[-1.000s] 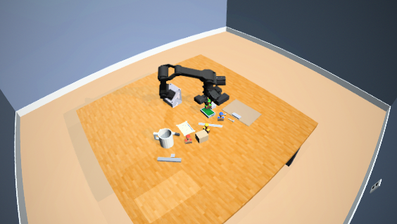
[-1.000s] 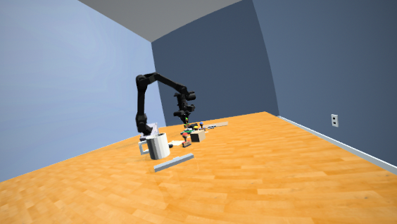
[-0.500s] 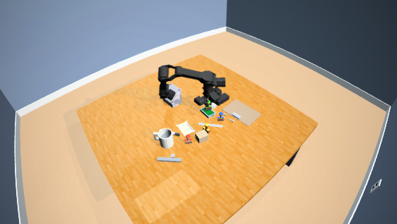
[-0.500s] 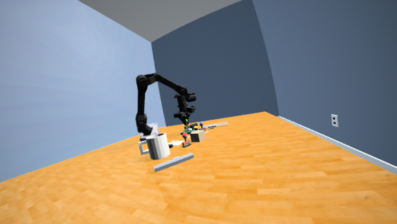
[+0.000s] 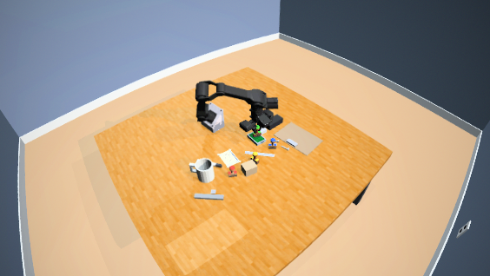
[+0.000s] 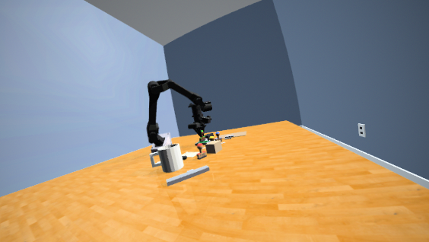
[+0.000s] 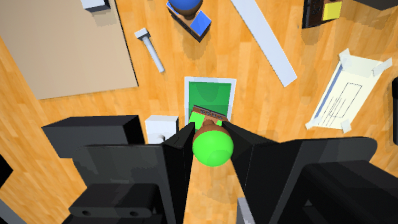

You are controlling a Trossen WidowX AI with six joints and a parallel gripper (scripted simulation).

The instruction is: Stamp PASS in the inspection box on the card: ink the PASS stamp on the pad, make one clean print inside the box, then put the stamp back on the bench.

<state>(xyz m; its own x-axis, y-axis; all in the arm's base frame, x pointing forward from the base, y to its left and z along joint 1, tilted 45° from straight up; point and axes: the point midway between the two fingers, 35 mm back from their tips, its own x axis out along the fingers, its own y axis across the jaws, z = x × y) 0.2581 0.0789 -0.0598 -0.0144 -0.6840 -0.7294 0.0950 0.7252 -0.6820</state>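
Right now my gripper tip is 40 mm above the green ink pad. From my gripper tip the other things lie so: blue stamp (100 mm ahead, 30 mm below, 10 mm to the left); green-knobbed stamp (right at my gripper tip); grey ruler (90 mm ahead, 70 mm to the right, 50 mm below).
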